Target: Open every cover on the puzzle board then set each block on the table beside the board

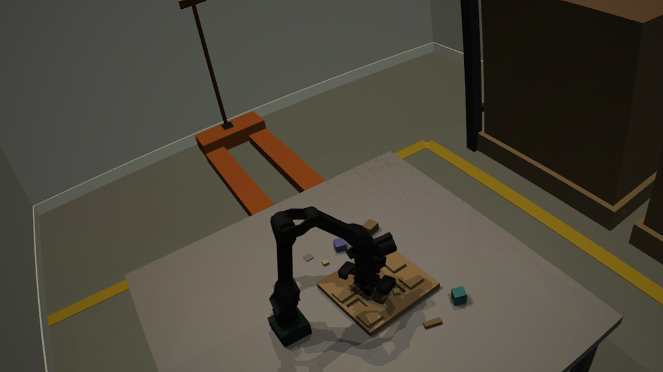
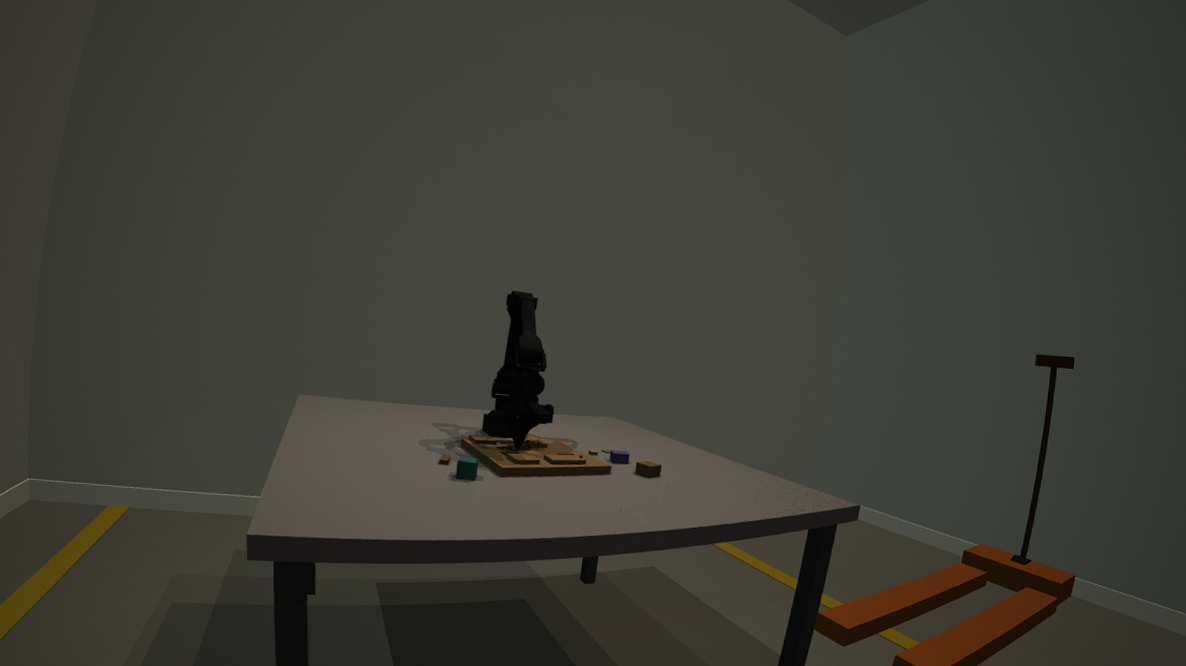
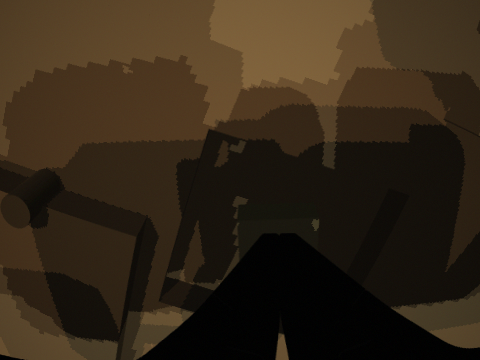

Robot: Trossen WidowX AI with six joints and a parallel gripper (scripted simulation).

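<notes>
My gripper tip is now 50 mm short of the wooden puzzle board and 10 mm to the right of it. From my gripper tip the other things lie so: purple block: 280 mm to the left, 40 mm ahead; teal block: 230 mm ahead, 180 mm to the right; small flat brown piece: 210 mm to the right, 110 mm ahead, 10 mm below.
</notes>
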